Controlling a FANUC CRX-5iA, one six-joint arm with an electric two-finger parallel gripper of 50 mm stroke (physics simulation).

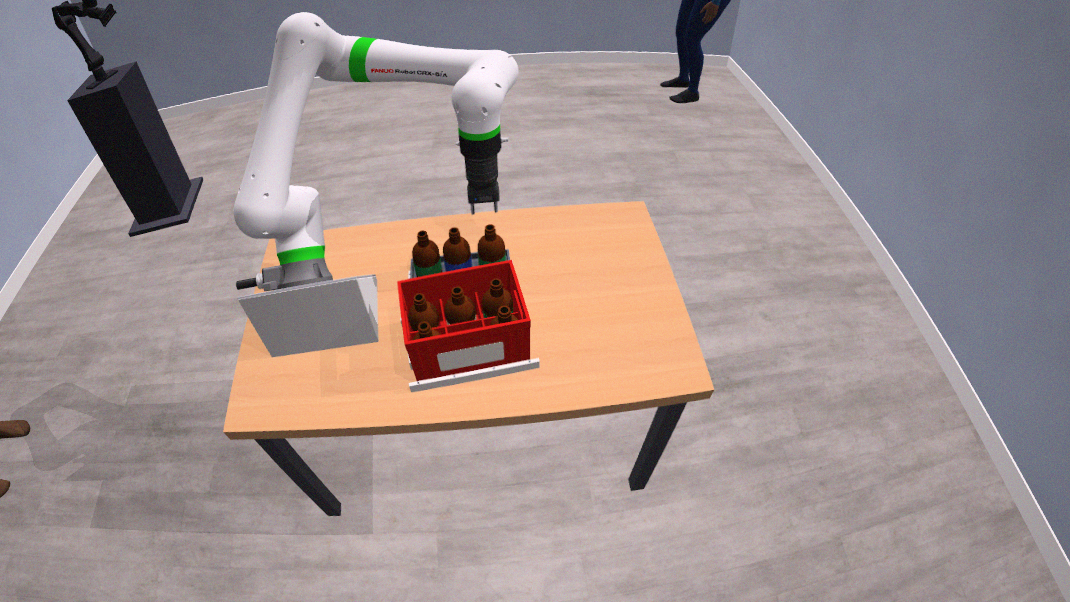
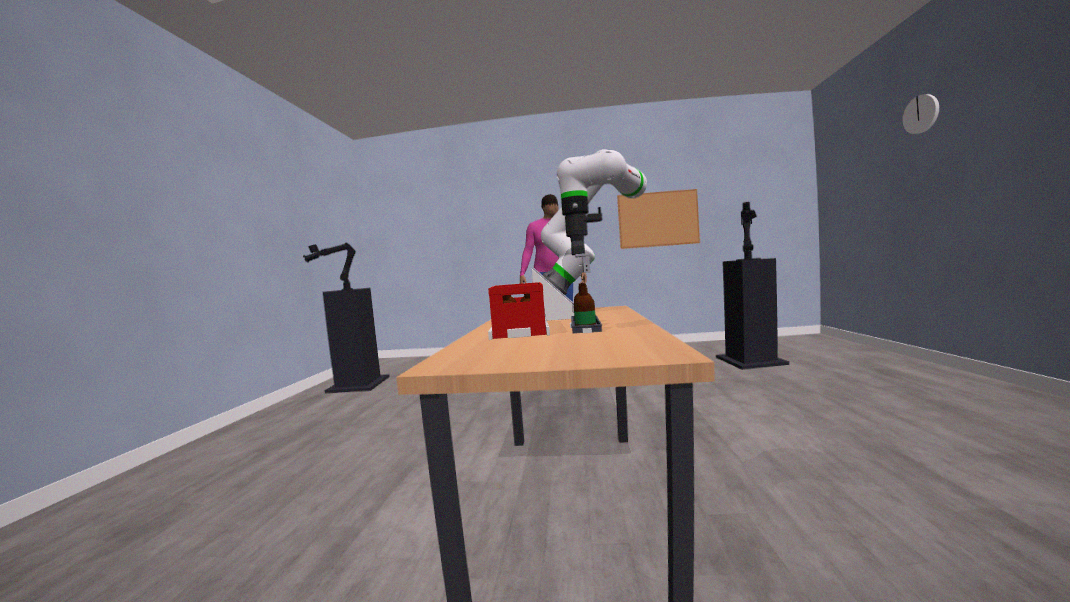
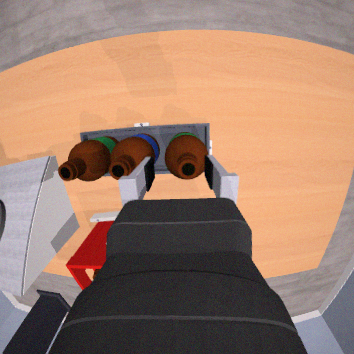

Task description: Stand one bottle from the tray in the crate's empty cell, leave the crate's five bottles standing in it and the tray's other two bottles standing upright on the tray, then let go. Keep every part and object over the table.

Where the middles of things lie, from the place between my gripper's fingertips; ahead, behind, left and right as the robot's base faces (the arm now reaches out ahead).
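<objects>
With the brown green-label bottle (image 1: pixel 491 247) as my reference, my gripper is 2 cm to the left of it, 1 cm short of it and 12 cm above it. The blue-label bottle (image 1: pixel 456 250) is 1 cm to the right of my hand, 8 cm behind it and 12 cm below it. As for the white rail (image 1: pixel 521 366), I find it 35 cm to the right of my hand and 10 cm behind it, and 19 cm below it. Going by their middles, the white rail is the farthest from my gripper of the things named here.
</objects>
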